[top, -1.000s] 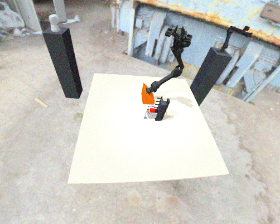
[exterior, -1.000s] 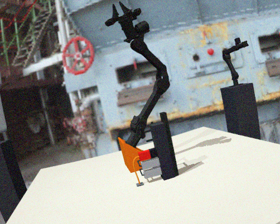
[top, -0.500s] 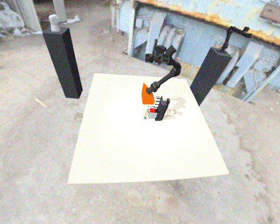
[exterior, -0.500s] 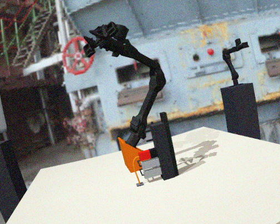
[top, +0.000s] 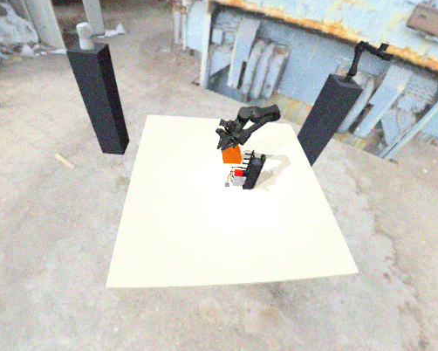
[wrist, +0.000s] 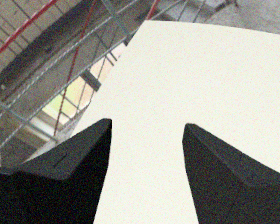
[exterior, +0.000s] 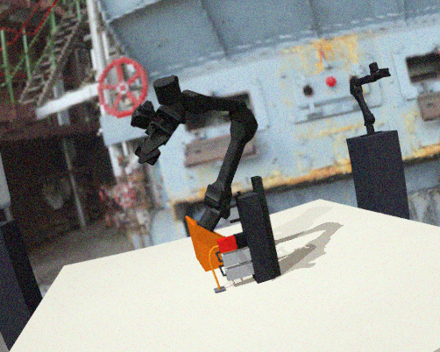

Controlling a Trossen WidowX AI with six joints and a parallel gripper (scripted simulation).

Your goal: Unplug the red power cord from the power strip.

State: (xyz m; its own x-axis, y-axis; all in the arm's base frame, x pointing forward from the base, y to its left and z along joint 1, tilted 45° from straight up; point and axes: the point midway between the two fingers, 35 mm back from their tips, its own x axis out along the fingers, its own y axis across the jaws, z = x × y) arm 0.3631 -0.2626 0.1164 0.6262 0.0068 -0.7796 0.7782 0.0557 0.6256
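My gripper tip is 10 cm past the red plug, 18 cm to the right of it and 27 cm above it. From my gripper tip the other things lie so: black power strip 10 cm behind, 25 cm to the left, 28 cm below.
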